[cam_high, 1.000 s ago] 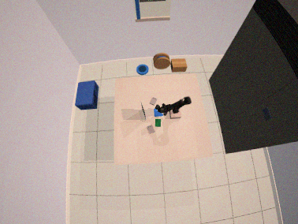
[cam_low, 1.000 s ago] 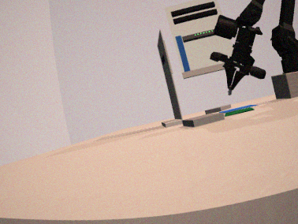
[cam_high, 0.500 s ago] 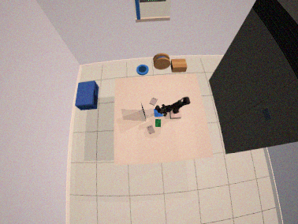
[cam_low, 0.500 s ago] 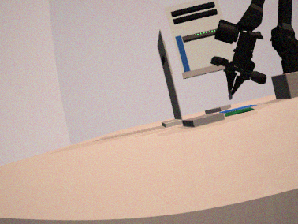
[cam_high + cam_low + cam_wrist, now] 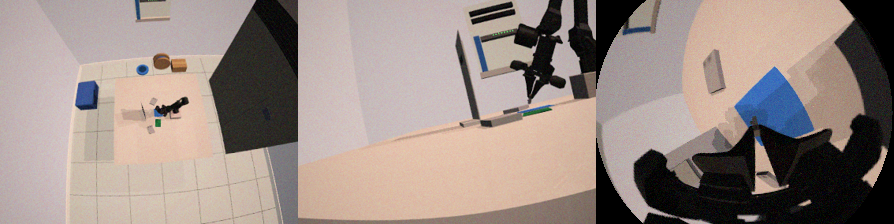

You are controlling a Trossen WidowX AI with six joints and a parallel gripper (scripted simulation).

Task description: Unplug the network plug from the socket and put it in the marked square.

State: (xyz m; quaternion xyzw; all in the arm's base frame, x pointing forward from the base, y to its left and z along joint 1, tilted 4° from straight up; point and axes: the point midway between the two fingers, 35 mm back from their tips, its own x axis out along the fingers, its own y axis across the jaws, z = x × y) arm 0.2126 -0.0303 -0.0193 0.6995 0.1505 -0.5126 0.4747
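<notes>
My gripper tip is now 1 cm past the blue square mark and 4 cm above it. Round my gripper tip: upright grey panel 20 cm ahead, 1 cm to the left, 9 cm above; green patch 2 cm ahead, 15 cm to the left, 4 cm below; network plug right at my gripper tip.
</notes>
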